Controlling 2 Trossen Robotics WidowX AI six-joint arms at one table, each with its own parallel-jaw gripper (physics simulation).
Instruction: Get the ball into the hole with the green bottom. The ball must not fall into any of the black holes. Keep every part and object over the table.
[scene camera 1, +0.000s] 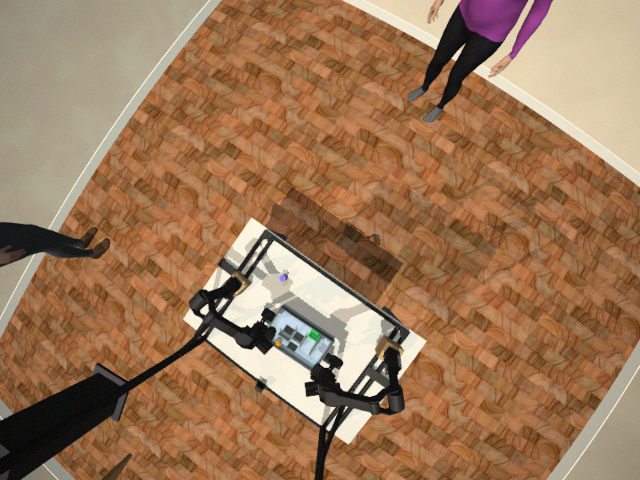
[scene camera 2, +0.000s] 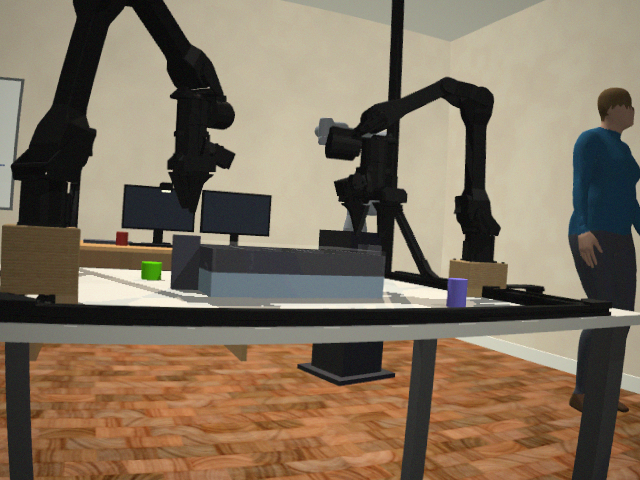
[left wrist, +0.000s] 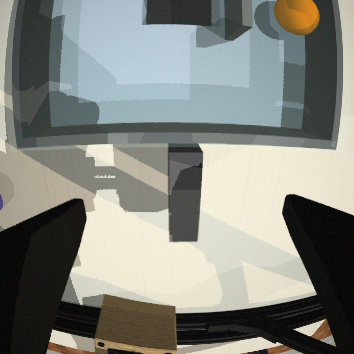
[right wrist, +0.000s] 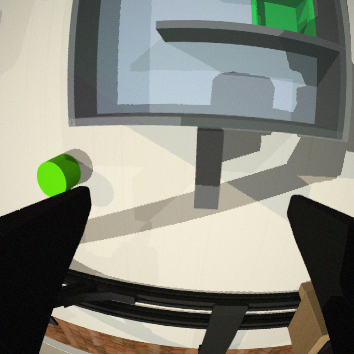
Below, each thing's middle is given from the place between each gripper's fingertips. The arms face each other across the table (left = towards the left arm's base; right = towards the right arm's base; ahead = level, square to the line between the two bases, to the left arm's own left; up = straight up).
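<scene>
The maze box (scene camera 2: 217, 268) is 4 cm ahead of my right hand, 19 cm to the left of it and 10 cm below it. As for the green cylinder (right wrist: 59, 173), my right hand is 16 cm past it, 1 cm to the left of it and 13 cm above it.
The green cylinder is 24 cm behind my left hand, 39 cm to the right of it and 10 cm below it. My left gripper I see 3 cm past the maze box, 19 cm to the left of it and 7 cm above it.
</scene>
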